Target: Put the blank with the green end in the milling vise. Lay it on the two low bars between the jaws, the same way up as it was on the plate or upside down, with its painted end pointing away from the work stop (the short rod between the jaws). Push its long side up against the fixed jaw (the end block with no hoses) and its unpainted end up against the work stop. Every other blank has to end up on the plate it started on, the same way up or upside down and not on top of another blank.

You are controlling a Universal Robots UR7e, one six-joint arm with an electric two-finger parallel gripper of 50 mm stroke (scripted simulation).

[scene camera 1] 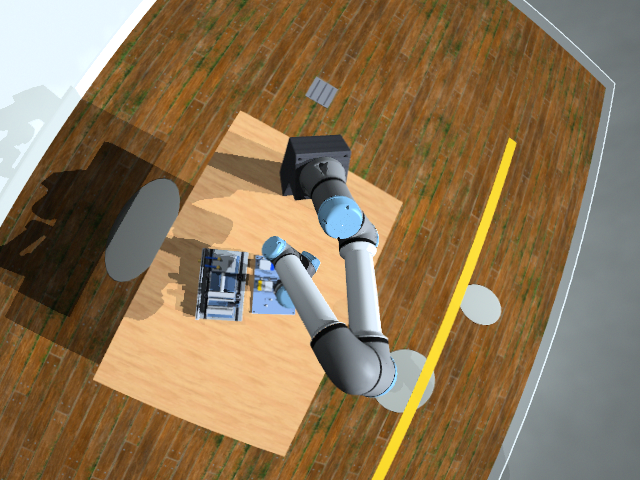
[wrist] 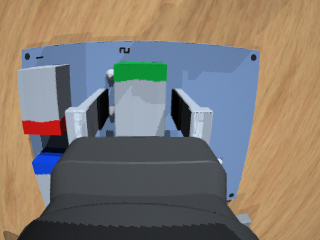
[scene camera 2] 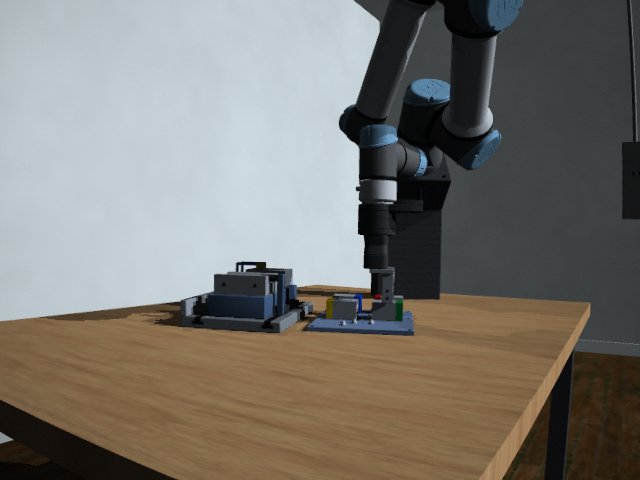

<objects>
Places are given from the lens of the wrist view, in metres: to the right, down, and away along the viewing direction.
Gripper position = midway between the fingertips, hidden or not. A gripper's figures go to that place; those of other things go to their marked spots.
my gripper (wrist: 139, 101): -0.01, -0.01, 0.16
blue-ended blank (wrist: 43, 164): -0.11, 0.04, 0.17
green-ended blank (wrist: 139, 87): -0.02, -0.02, 0.16
The marked spots on the green-ended blank and the blue-ended blank are 0.12 m apart.
</objects>
